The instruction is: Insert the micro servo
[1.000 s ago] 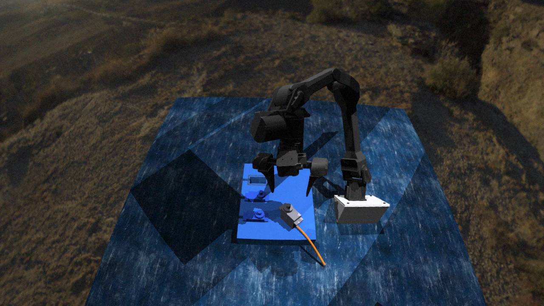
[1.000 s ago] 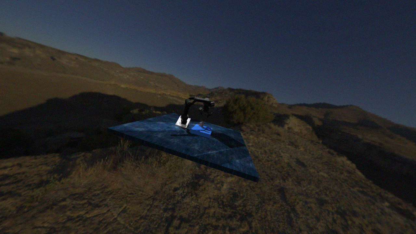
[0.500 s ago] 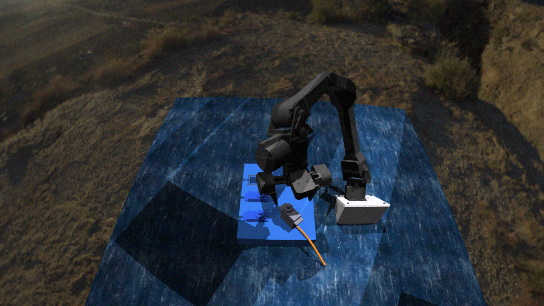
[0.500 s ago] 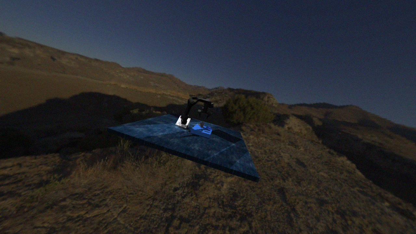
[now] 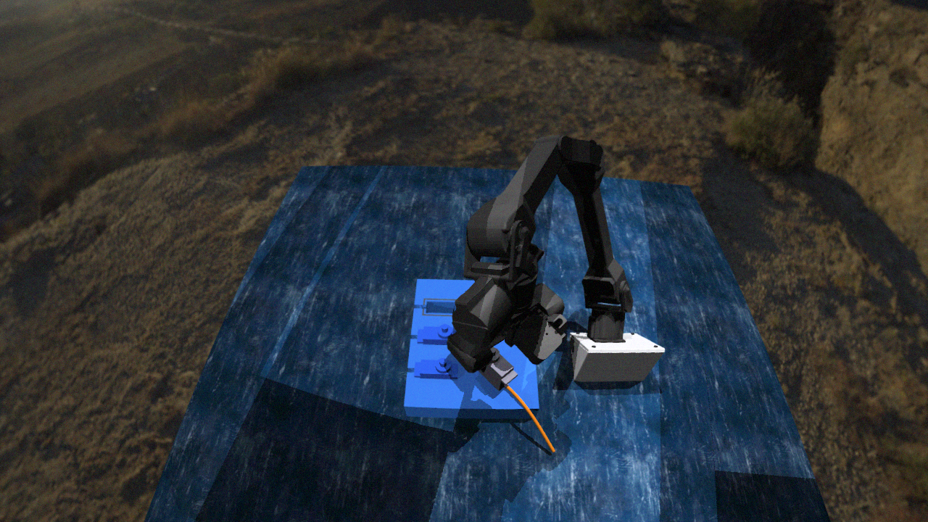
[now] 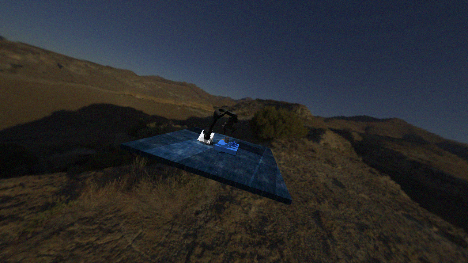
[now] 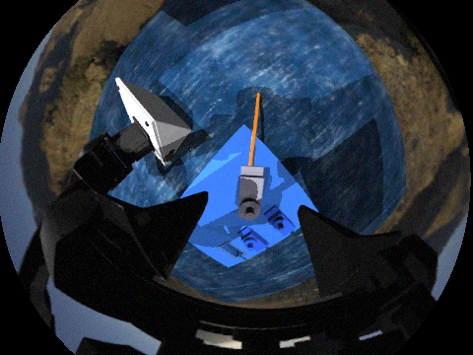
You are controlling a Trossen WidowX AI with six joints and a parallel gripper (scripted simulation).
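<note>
The blue deck is 120 mm below my gripper tip, 90 mm to the right of it and 10 mm ahead of it.
</note>
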